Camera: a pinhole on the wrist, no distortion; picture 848 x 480 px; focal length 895.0 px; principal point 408.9 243.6 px. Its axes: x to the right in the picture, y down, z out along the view. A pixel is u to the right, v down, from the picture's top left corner.
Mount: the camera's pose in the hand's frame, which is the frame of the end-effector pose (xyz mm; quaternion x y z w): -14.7 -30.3 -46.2 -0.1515 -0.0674 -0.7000 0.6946
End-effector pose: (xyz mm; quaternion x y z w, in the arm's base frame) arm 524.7 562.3 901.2 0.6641 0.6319 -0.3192 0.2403
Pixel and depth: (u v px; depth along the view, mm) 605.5 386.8 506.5
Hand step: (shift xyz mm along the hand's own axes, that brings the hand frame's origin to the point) 127.0 16.1 457.1
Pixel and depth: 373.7 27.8 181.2
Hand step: -36.7 32.9 127.9
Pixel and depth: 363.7 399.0 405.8
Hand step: 103.1 111.1 322.8
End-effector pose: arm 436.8 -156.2 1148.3 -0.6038 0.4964 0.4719 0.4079
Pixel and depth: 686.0 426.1 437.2
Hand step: 127.1 -28.2 398.0
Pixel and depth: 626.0 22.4 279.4
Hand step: -49.4 -7.9 246.6
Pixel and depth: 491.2 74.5 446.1
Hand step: -45.1 68.8 397.7
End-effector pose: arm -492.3 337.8 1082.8 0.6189 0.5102 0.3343 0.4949
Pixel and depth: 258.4 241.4 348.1
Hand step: 25.1 131.6 265.0
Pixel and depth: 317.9 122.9 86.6
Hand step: -16.1 4.8 34.3
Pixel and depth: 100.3 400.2 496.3
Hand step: 128.5 281.7 360.4
